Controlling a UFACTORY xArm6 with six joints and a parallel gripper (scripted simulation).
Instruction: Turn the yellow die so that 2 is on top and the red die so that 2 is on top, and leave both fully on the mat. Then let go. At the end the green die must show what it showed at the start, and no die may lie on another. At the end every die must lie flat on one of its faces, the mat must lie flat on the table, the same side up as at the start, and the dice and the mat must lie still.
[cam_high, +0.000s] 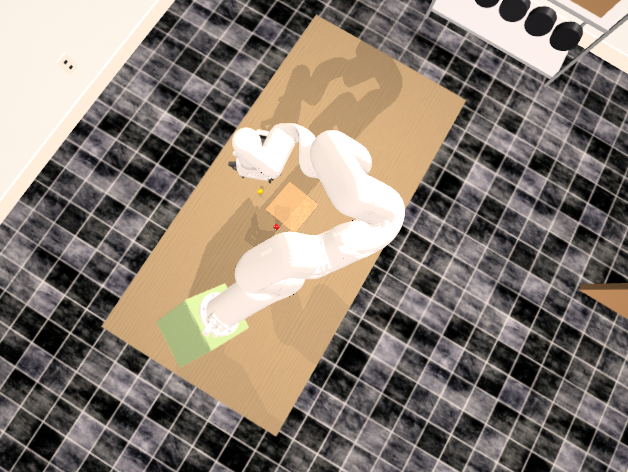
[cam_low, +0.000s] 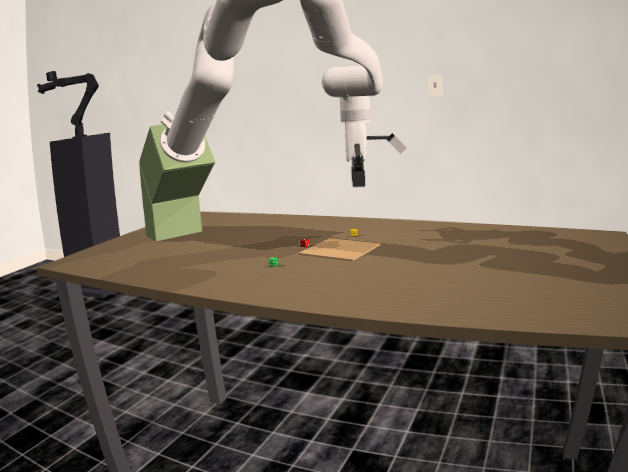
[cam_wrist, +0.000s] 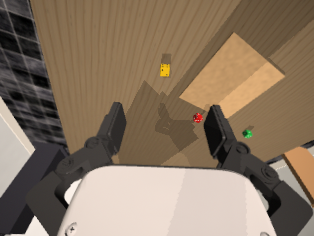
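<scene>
Now: the yellow die 14 cm below my hand and 2 cm behind it. From my hand the other things lie so: red die 14 cm below, 12 cm behind, 11 cm to the right; green die 27 cm to the right, 14 cm below, 14 cm behind; tan mat 14 cm to the right, 14 cm below, 2 cm behind.
</scene>
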